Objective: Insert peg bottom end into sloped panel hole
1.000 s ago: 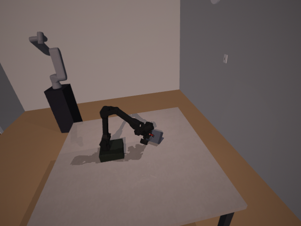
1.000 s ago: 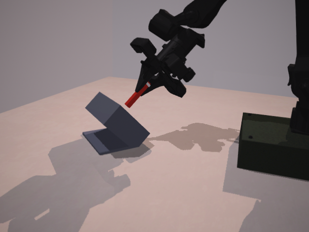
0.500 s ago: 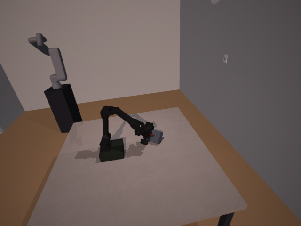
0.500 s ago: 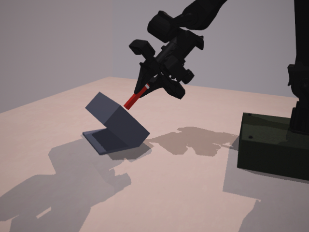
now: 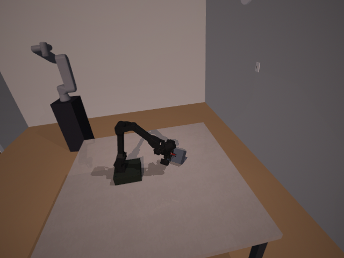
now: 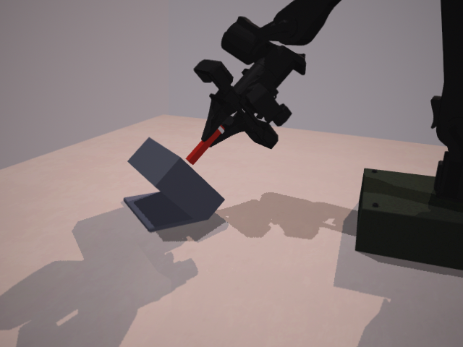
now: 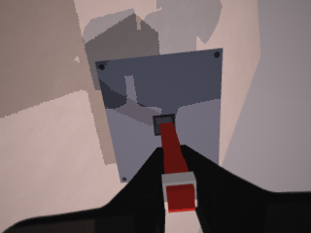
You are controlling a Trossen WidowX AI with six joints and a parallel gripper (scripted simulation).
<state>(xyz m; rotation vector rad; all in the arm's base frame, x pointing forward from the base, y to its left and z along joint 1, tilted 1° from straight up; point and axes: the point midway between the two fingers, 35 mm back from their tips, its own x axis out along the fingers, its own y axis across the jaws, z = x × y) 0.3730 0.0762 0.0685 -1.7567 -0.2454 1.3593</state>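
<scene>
My gripper tip is 3 cm short of the sloped grey panel, 5 cm to the right of it and 6 cm above it. From my gripper tip the other things lie so: red square peg (1 cm behind, 1 cm to the right, 1 cm above).
</scene>
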